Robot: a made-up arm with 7 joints.
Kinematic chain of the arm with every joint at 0, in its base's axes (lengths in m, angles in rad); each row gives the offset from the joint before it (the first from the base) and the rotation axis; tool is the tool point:
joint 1: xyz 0 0.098 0 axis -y
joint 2: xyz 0 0.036 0 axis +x
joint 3: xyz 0 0 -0.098 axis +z
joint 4: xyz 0 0 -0.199 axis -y
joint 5: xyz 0 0 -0.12 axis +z
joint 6: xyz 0 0 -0.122 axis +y
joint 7: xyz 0 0 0 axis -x
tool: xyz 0 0 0
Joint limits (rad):
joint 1: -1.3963..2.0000
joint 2: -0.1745..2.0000
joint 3: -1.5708..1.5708
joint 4: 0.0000..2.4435
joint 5: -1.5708..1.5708
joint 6: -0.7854..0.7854
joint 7: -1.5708..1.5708
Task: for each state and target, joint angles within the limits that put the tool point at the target. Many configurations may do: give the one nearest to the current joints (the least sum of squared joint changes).
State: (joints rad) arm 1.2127 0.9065 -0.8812 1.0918 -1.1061 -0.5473 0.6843
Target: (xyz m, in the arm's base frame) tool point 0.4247 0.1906 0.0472
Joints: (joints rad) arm 1.3402 0.6088 -0.9097 1.2958 -1.1061 -0.5473 0.6843
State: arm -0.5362 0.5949 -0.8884 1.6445 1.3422 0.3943 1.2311
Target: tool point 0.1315 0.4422 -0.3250
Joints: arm -0.1330 1.0691 -0.6012 1.0532 1.3422 0.3943 1.2311
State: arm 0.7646 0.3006 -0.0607 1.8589 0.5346 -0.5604 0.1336
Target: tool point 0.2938 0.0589 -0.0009
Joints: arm 0.7719 0.0113 -0.3533 1.9620 0.5346 -0.5604 0.1336
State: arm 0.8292 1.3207 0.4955 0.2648 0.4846 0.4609 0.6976
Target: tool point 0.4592 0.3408 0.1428
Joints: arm 1.6429 0.3635 0.2401 0.4838 0.4846 0.4609 0.6976
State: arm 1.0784 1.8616 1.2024 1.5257 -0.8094 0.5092 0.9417
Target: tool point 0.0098 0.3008 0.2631
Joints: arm 0.5943 1.8163 0.8171 1.9233 -0.8094 0.5092 0.9417
